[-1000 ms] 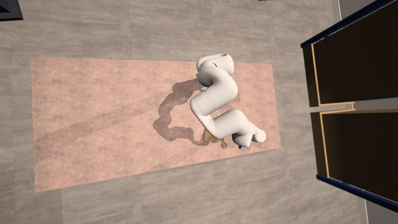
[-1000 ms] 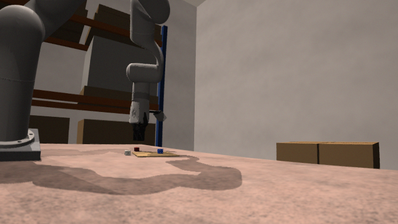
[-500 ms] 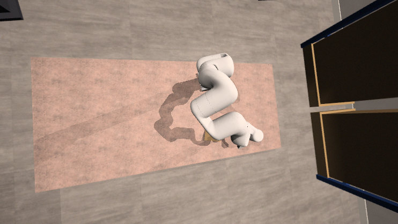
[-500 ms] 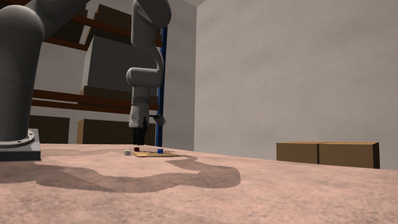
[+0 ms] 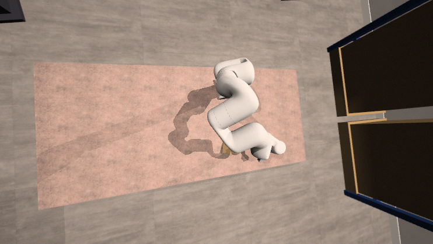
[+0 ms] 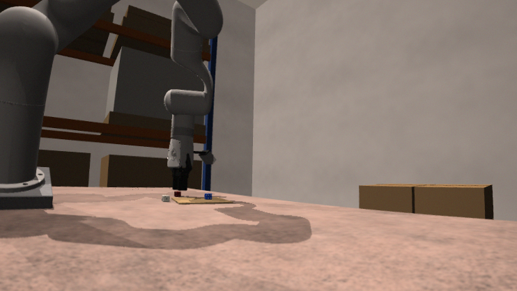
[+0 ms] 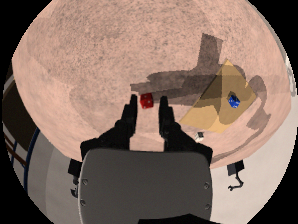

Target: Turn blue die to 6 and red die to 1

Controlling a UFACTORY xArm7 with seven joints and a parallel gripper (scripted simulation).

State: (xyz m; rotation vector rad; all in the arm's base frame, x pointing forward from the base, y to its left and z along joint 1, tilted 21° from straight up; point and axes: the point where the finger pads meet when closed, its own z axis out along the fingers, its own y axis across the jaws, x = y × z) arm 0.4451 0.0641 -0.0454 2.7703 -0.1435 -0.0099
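The red die is 1 cm behind my hand and 3 cm below it. The rest, counted from my hand: tan mat: 3 cm behind, 15 cm to the right, 4 cm below; blue die: 15 cm to the right, 3 cm below; white die: 11 cm behind, 11 cm to the right, 3 cm below.
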